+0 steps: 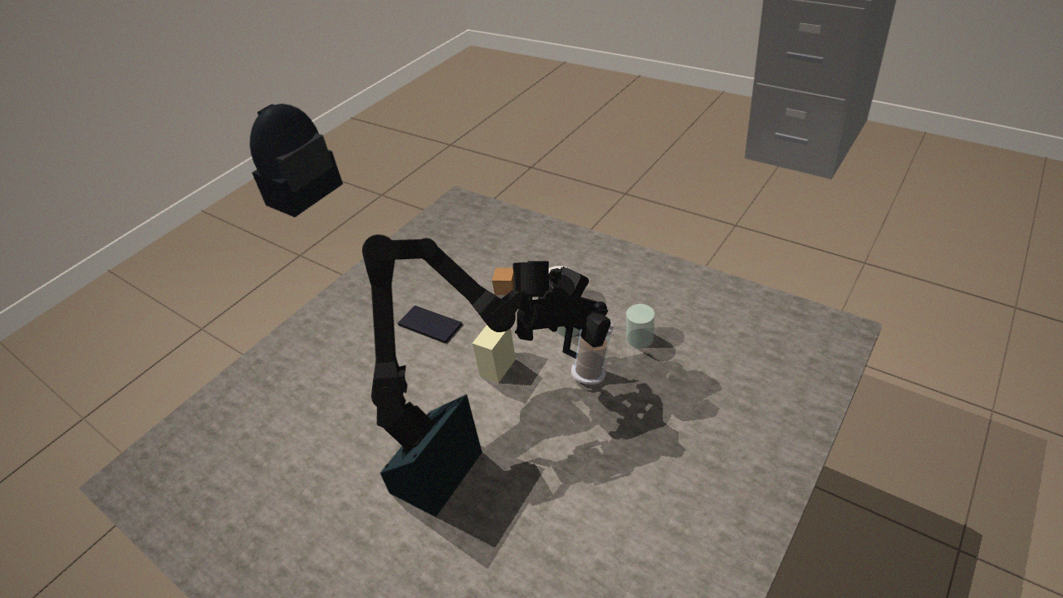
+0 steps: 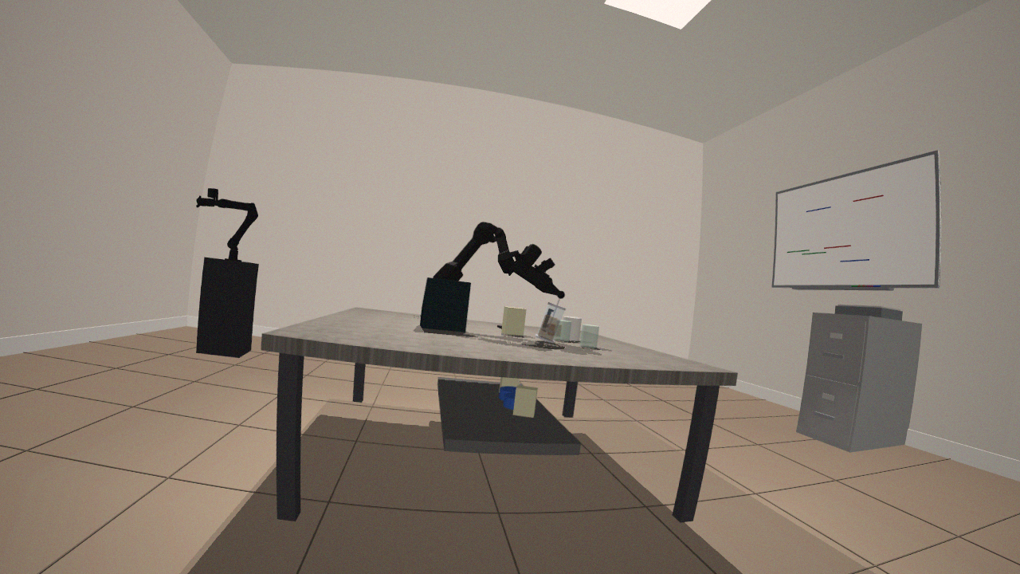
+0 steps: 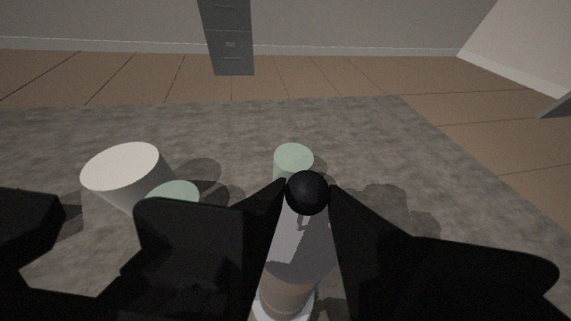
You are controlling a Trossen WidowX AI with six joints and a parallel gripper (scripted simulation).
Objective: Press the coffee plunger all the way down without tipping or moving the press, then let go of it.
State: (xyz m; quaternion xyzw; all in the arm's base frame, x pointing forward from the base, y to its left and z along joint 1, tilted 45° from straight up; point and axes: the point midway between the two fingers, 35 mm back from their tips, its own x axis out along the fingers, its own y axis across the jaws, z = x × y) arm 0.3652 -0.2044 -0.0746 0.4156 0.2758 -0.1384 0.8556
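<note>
The coffee press is 2 cm behind my gripper tip, 3 cm to the left of it and 8 cm below it. Also, from my gripper tip: small orange block: 15 cm ahead, 34 cm to the left, 15 cm below; then dark flat tablet: 3 cm behind, 45 cm to the left, 18 cm below; then white cylinder: 15 cm ahead, 18 cm to the left, 13 cm below.
</note>
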